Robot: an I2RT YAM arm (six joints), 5 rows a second.
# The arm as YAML. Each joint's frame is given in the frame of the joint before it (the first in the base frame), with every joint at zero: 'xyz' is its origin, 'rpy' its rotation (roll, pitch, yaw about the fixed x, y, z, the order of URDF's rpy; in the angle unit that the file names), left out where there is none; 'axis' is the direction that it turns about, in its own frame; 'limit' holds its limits. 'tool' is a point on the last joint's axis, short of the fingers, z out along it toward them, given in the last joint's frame.
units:
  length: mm
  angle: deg
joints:
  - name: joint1
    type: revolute
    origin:
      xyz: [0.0, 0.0, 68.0]
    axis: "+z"
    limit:
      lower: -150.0
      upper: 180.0
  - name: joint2
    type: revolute
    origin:
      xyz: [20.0, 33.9, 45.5]
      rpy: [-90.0, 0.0, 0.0]
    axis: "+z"
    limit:
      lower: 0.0
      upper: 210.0
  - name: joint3
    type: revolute
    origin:
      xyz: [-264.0, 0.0, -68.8]
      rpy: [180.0, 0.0, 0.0]
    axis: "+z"
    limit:
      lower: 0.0
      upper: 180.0
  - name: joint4
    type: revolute
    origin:
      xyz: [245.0, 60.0, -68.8]
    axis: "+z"
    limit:
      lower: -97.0
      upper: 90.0
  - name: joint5
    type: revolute
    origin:
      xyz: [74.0, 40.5, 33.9]
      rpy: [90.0, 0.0, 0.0]
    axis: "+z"
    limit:
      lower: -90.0
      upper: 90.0
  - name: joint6
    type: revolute
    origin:
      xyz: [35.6, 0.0, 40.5]
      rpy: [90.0, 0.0, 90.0]
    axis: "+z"
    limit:
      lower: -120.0
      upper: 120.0
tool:
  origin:
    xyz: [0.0, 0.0, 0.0]
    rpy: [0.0, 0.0, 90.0]
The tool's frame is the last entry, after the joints.
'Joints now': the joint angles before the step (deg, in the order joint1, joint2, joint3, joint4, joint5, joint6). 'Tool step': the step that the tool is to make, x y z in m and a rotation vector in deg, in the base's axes. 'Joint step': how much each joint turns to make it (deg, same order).
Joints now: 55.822, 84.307, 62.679, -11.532, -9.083, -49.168
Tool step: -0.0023, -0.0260, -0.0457, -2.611, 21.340, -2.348
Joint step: -3.522, -0.405, -7.205, -4.945, -10.805, 11.847
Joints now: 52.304, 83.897, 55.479, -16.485, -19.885, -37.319
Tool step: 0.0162, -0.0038, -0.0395, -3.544, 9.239, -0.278
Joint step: -3.304, 6.452, -1.213, -0.550, -5.672, 1.012
